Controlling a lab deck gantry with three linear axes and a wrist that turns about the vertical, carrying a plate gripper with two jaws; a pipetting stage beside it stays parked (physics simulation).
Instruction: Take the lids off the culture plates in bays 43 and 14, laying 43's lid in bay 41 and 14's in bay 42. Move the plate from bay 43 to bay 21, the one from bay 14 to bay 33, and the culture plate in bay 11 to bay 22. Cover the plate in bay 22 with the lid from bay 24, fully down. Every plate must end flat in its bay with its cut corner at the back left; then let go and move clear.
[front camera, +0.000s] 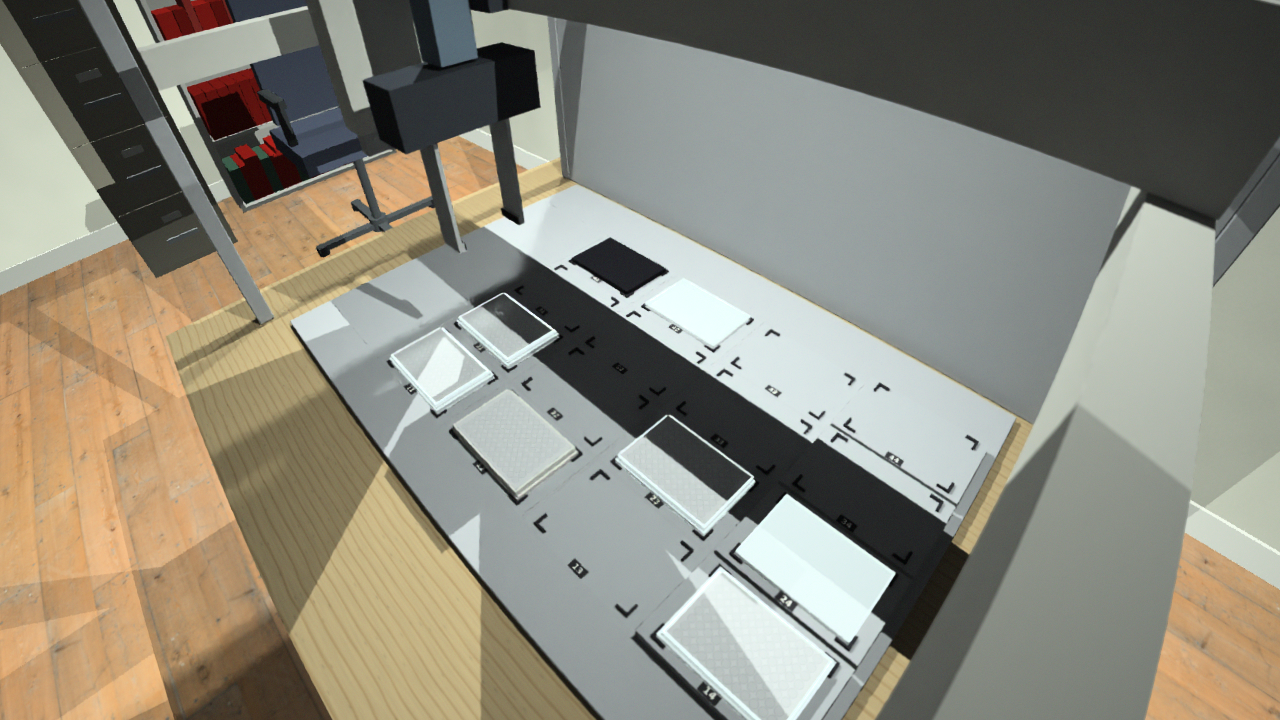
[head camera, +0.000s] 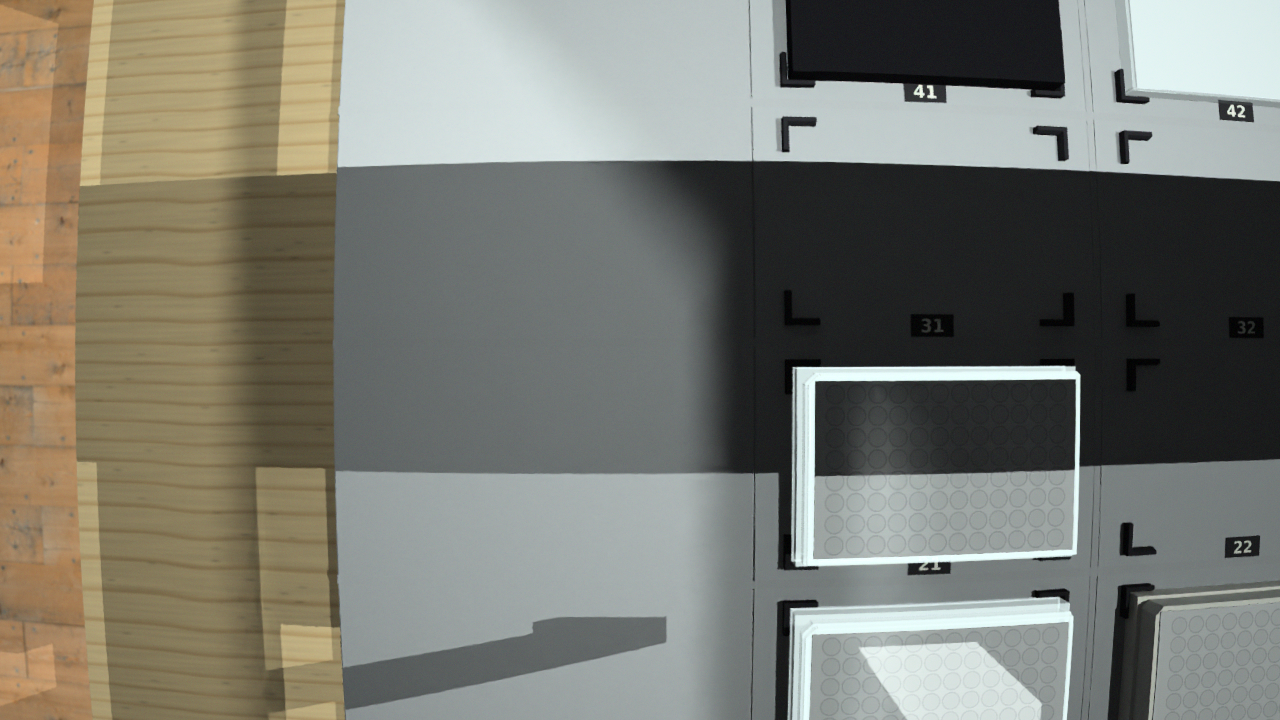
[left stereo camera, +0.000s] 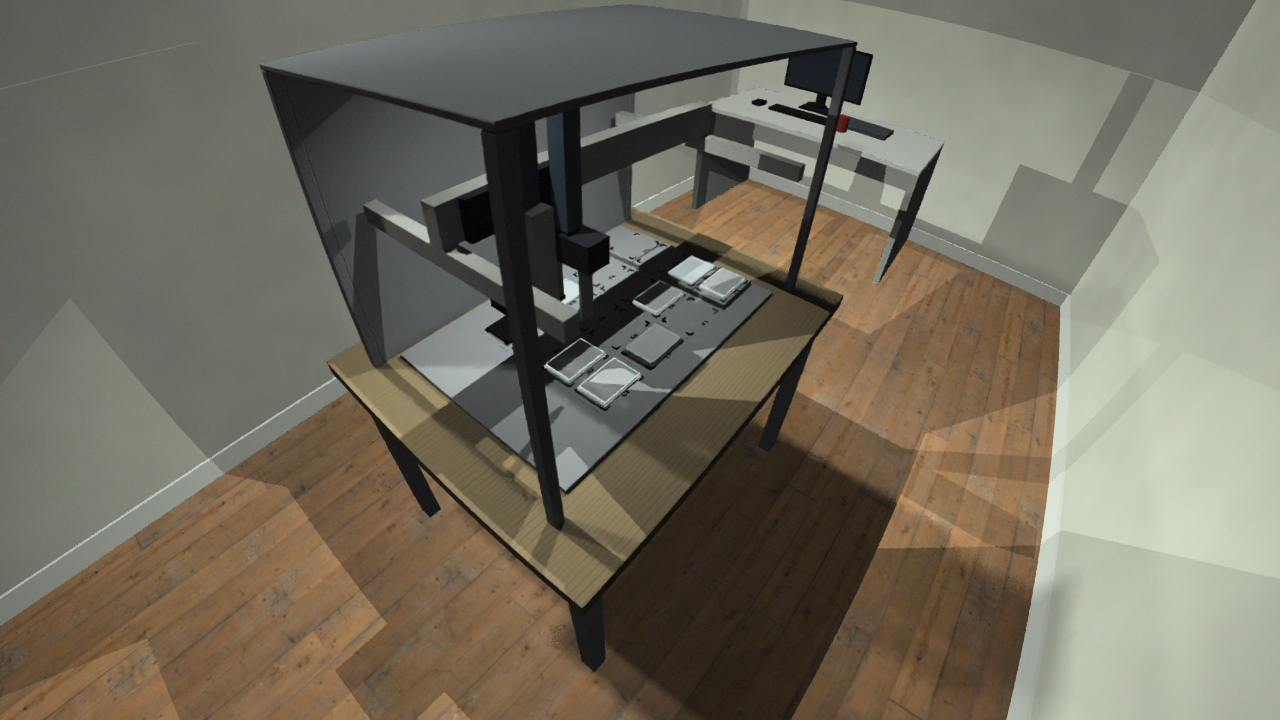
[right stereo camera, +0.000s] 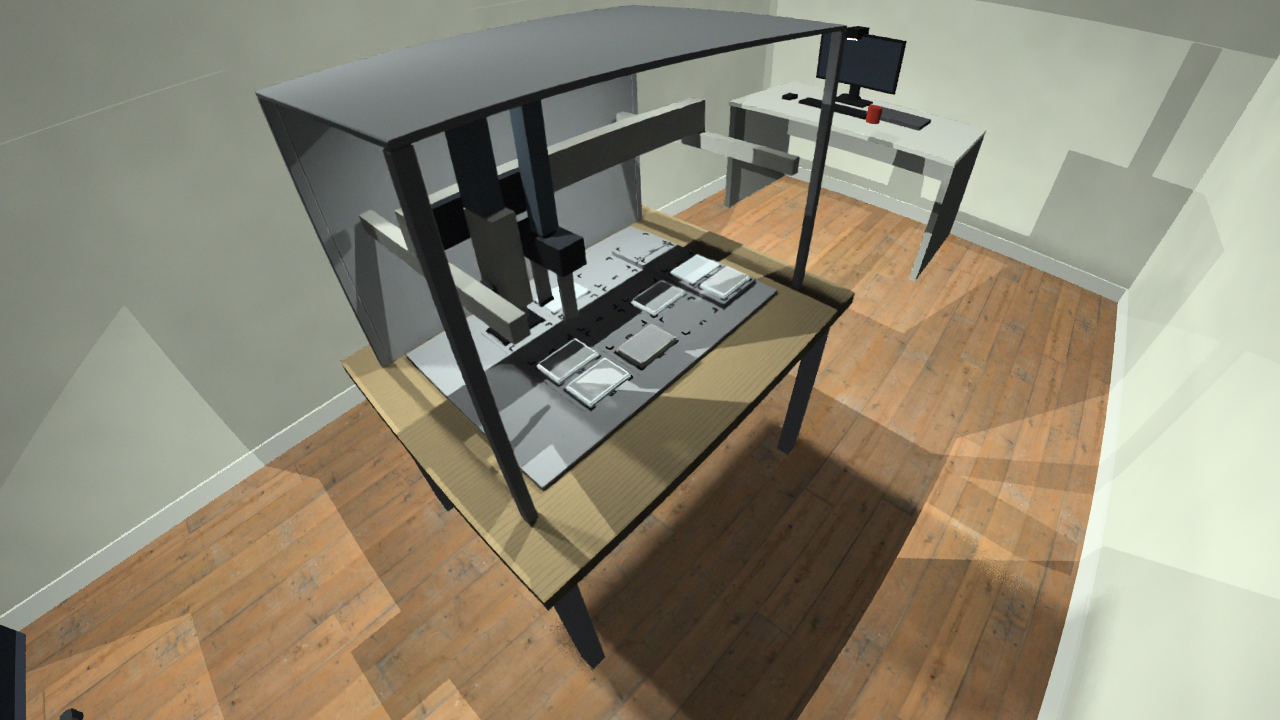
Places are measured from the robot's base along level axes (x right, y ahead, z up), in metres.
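Where they show: gripper, fingertip midpoint: (front camera: 485, 232) (right stereo camera: 558, 309); robot's base, link origin: (front camera: 390, 362) (left stereo camera: 605, 409) (right stereo camera: 591, 408).
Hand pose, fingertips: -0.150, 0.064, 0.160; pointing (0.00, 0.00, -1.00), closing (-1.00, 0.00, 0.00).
Note:
Each offset is from my fingertips to the top centre of the thing, as dx, dy, dz.
My gripper (front camera: 487, 232) (right stereo camera: 556, 308) is open and empty, its jaws hanging raised above the deck; it does not show in the head view. A clear welled plate @[+0.000, +0.000, -0.146] (front camera: 507, 328) (head camera: 939, 465) sits in bay 21, and another clear plate @[+0.107, +0.000, -0.146] (front camera: 441, 367) (head camera: 939, 671) in bay 11. A black lid-like piece @[-0.214, +0.000, -0.152] (front camera: 618, 265) (head camera: 924, 40) lies in bay 41, a pale one @[-0.214, +0.164, -0.152] (front camera: 698, 311) (head camera: 1208, 44) in bay 42. The uncovered plate @[+0.107, +0.492, -0.131] (front camera: 747, 644) (left stereo camera: 723, 284) is in bay 14. The pale lid @[+0.000, +0.492, -0.137] (front camera: 814, 568) (right stereo camera: 694, 268) lies in bay 24. Bays 22, 33 and 43 hold no plate.
A grey plate @[+0.107, +0.164, -0.146] (front camera: 516, 442) (left stereo camera: 652, 345) occupies bay 12 and a clear plate @[+0.000, +0.328, -0.146] (front camera: 686, 472) (right stereo camera: 658, 297) bay 23. Black corner marks surround the bays. The back panel (front camera: 787, 205) stands behind the deck, and an enclosure post (left stereo camera: 528, 358) rises at its near left.

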